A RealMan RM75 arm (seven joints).
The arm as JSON. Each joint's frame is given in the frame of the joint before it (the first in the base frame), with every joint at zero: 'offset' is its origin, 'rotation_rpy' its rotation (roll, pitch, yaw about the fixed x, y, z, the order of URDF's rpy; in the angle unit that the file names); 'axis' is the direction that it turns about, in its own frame. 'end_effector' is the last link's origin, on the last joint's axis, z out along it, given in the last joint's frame.
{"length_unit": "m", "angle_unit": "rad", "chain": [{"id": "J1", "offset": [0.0, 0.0, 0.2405], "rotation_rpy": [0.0, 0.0, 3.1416], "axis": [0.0, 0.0, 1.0]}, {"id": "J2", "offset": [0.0, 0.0, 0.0], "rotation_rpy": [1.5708, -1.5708, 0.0], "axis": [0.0, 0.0, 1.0]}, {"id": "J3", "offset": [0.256, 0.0, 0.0], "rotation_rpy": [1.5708, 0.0, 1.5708], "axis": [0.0, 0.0, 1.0]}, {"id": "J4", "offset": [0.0, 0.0, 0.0], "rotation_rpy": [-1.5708, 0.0, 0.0], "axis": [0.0, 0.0, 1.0]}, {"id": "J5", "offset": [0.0, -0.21, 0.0], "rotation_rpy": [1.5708, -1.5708, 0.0], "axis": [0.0, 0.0, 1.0]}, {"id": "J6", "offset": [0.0, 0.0, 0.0], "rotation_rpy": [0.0, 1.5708, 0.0], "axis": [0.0, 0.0, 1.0]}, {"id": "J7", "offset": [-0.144, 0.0, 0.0], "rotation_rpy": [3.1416, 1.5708, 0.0], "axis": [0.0, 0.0, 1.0]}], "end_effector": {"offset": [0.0, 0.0, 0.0], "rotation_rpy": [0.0, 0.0, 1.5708]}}
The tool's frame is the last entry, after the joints.
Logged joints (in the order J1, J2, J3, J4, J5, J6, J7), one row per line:
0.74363, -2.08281, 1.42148, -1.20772, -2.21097, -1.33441, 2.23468
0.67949, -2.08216, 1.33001, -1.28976, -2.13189, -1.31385, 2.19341
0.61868, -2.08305, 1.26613, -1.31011, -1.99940, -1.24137, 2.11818
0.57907, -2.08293, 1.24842, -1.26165, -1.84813, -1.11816, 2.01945
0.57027, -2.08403, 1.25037, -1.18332, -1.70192, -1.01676, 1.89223
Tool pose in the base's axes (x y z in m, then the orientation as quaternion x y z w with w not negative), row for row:
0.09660, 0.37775, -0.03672, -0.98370, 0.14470, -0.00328, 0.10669
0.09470, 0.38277, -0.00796, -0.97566, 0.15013, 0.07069, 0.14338
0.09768, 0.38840, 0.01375, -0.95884, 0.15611, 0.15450, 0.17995
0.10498, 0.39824, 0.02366, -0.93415, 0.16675, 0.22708, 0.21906
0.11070, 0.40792, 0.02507, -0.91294, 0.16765, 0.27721, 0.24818
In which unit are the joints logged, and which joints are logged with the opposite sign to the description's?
The joints are logged in radians. Opposite sign: J2, J3.
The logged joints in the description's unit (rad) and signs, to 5 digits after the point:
0.74363, 2.08281, -1.42148, -1.20772, -2.21097, -1.33441, 2.23468
0.67949, 2.08216, -1.33001, -1.28976, -2.13189, -1.31385, 2.19341
0.61868, 2.08305, -1.26613, -1.31011, -1.99940, -1.24137, 2.11818
0.57907, 2.08293, -1.24842, -1.26165, -1.84813, -1.11816, 2.01945
0.57027, 2.08403, -1.25037, -1.18332, -1.70192, -1.01676, 1.89223

